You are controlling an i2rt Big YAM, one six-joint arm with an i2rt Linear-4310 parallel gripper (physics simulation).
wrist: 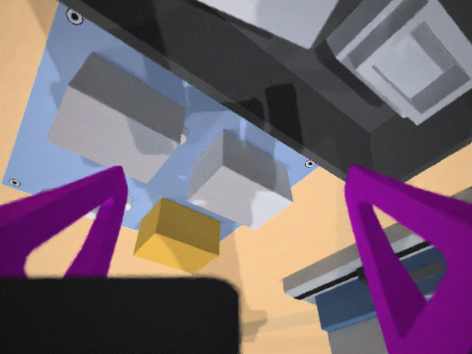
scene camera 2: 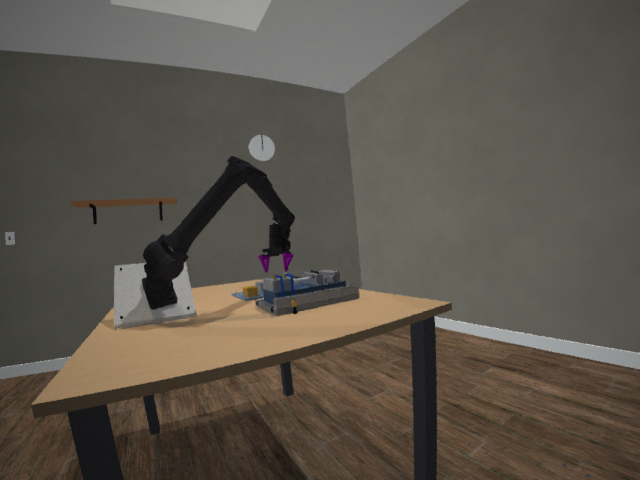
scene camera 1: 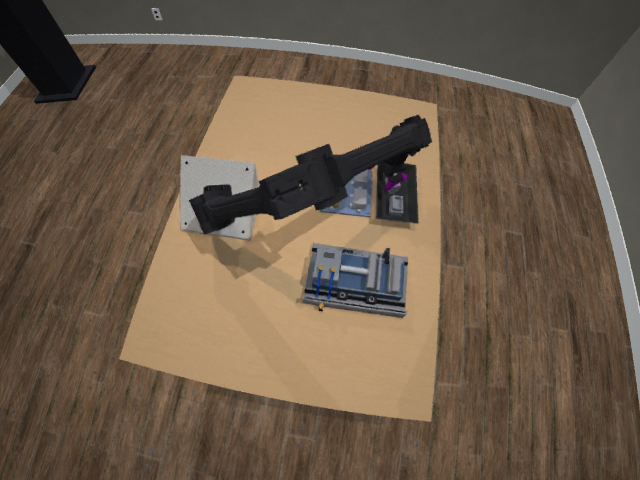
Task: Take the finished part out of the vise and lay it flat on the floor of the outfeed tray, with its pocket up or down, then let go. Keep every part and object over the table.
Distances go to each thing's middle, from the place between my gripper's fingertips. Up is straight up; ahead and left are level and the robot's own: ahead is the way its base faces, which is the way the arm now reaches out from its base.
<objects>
Now: hand 6 cm above the long grey block [wrist: 106, 115], 5 cm to the right of it and 5 cm past it. From my hand the other things lie so: vise [scene camera 1: 350, 280] (31 cm to the right, 7 cm behind, 5 cm below); blue plate [scene camera 1: 343, 208] (10 cm behind, 8 cm below, 1 cm to the left); yellow block [wrist: 173, 235] (14 cm behind, 6 cm below, 3 cm to the right).
</objects>
